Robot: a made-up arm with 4 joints.
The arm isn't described. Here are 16 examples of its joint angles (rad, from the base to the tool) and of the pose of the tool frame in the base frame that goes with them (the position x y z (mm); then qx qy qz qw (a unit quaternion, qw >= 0)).
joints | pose
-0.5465 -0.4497 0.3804 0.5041 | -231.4 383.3 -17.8 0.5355 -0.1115 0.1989 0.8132
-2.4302 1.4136 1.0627 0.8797 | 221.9 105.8 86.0 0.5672 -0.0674 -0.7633 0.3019
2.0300 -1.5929 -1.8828 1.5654 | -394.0 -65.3 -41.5 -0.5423 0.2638 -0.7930 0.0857
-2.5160 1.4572 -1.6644 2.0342 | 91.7 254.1 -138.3 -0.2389 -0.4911 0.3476 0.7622
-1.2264 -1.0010 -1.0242 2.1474 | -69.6 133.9 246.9 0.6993 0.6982 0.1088 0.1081
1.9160 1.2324 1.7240 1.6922 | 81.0 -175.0 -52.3 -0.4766 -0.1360 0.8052 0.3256
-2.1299 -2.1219 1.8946 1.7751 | -255.8 247.2 -227.7 -0.2355 0.2881 -0.3781 0.8477
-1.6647 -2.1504 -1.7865 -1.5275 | 97.1 186.4 -69.7 -0.5933 -0.5795 0.5501 0.0978
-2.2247 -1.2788 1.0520 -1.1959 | -48.8 271.8 313.8 0.6700 -0.4241 -0.2830 0.5396
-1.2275 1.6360 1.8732 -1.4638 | -262.6 -2.6 -213.2 -0.5999 0.1939 -0.7655 0.1284
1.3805 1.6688 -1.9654 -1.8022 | -301.2 -78.9 -21.2 -0.6006 0.4948 -0.3330 0.5325
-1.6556 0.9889 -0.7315 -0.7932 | -140.8 413.4 128.8 0.4826 0.4547 0.0048 0.7486
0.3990 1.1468 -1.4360 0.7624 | 163.7 150.4 -73.9 0.4348 0.1182 -0.5652 0.6911
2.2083 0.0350 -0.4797 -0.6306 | -245.4 -243.3 243.0 -0.9612 0.1517 -0.1757 0.1492
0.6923 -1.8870 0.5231 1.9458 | -181.8 61.1 260.6 0.5809 0.7225 0.0584 0.3703
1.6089 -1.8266 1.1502 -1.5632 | -76.7 -258.4 -25.7 -0.6711 -0.0852 0.5900 0.4408
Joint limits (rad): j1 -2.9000..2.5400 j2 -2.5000..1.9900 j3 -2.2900..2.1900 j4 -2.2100..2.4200
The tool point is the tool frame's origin. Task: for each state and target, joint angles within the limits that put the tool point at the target. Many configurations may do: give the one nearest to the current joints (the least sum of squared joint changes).
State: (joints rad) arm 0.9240 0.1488 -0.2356 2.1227
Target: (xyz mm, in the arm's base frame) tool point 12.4 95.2 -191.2
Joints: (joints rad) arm 1.3272 0.3795 -0.3601 1.2809
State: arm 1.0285 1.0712 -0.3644 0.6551
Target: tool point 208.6 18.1 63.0
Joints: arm 0.5242 1.6649 -0.3580 0.9802
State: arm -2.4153 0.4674 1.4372 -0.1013
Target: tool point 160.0 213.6 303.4
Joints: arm -2.9000 0.8816 0.5597 -0.2704
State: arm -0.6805 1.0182 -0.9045 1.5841
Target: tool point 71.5 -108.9 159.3
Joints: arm -0.1087 1.5406 -1.0140 1.8566
